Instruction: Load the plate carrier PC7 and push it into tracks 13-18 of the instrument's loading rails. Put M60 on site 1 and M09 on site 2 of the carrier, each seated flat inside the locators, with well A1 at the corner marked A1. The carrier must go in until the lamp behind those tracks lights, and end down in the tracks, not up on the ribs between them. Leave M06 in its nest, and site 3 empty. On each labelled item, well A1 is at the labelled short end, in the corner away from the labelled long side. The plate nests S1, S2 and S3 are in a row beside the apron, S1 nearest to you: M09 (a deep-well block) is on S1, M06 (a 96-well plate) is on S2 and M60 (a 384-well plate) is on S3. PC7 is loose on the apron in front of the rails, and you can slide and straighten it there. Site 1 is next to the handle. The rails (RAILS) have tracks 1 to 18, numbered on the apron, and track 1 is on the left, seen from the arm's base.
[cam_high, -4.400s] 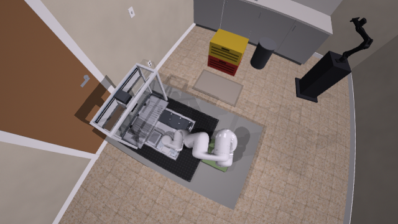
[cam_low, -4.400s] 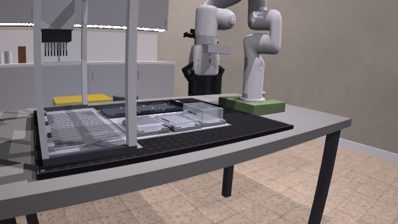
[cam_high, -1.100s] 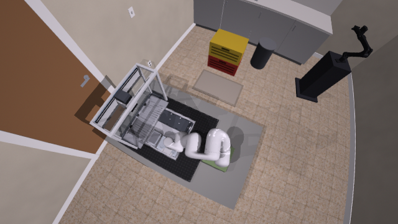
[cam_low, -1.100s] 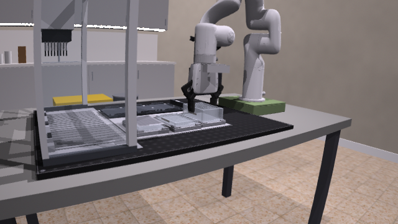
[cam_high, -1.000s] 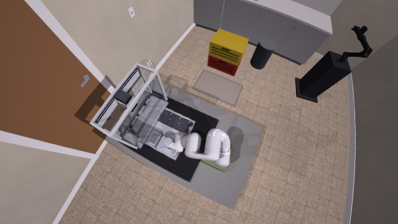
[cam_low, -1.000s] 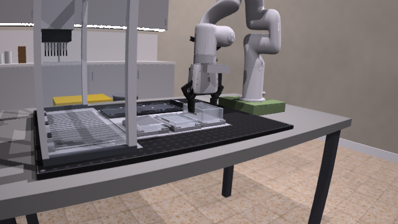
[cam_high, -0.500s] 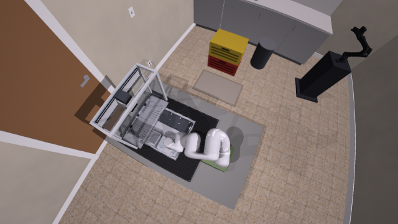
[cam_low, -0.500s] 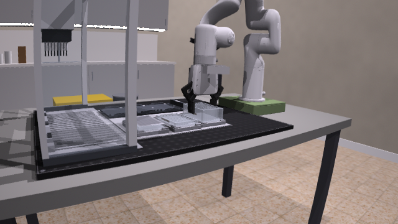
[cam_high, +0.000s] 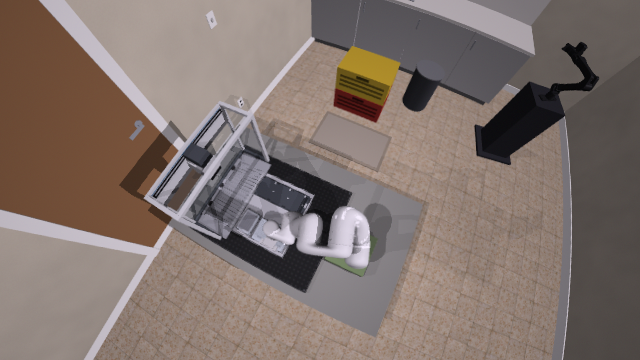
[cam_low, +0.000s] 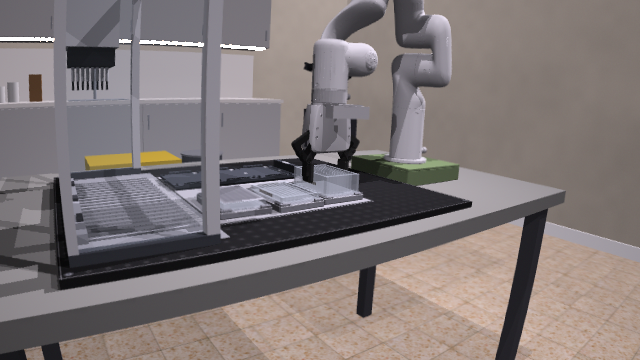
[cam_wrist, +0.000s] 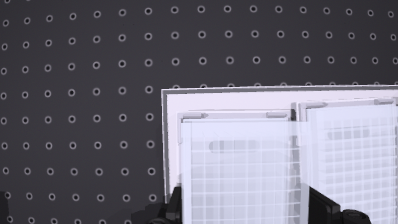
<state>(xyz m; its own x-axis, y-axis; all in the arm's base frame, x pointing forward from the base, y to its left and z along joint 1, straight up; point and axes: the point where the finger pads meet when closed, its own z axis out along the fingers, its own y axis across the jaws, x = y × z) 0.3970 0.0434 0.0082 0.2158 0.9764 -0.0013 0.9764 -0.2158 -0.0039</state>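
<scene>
My gripper is now 20 mm above the deep-well block M09. Also, from my hand: plate carrier PC7 (70 mm ahead, 250 mm to the right, 30 mm below); plate nest S1 (40 mm below); frame post (350 mm ahead, 100 mm to the left, 200 mm above).
</scene>
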